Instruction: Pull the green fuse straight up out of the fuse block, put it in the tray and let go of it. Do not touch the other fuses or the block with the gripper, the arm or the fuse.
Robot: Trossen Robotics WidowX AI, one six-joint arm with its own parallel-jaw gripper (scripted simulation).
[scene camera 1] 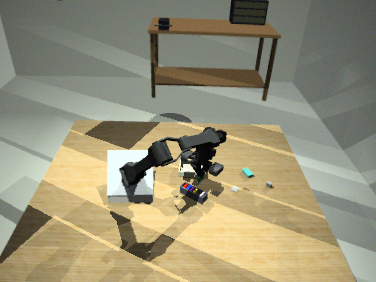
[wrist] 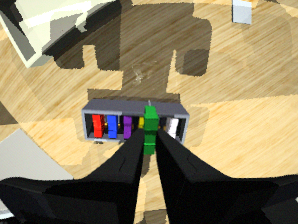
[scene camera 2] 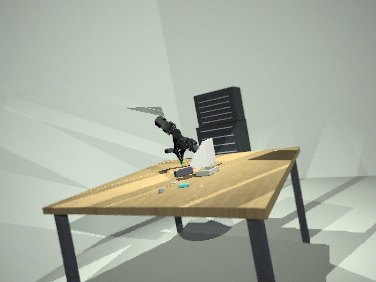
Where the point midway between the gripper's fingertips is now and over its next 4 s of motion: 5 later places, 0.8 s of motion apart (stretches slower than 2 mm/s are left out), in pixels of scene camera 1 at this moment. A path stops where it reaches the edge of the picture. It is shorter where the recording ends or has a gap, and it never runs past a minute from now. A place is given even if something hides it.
My gripper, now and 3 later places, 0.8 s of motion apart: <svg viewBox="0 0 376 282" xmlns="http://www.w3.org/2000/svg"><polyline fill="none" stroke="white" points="200,177 194,158 192,159 192,158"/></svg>
